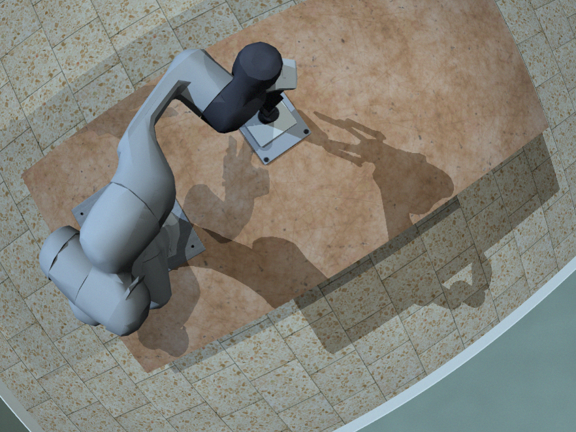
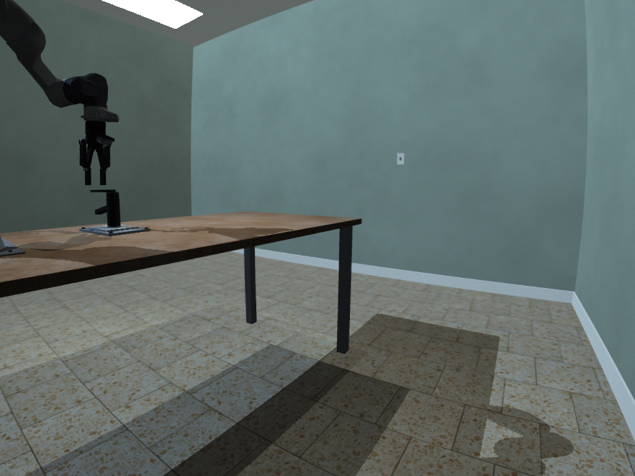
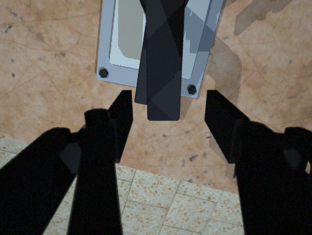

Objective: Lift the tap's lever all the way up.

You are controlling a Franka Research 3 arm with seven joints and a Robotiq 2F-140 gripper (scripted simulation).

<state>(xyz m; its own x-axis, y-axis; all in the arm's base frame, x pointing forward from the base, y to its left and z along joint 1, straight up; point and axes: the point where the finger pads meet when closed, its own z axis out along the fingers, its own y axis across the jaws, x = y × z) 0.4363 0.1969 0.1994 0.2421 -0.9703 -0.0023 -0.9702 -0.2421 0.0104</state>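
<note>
My gripper is now 1 cm short of the lever, 3 cm to the left of it and 5 cm above it. From my hand the other things lie so: base plate 3 cm ahead, 9 cm to the right, 20 cm below.
</note>
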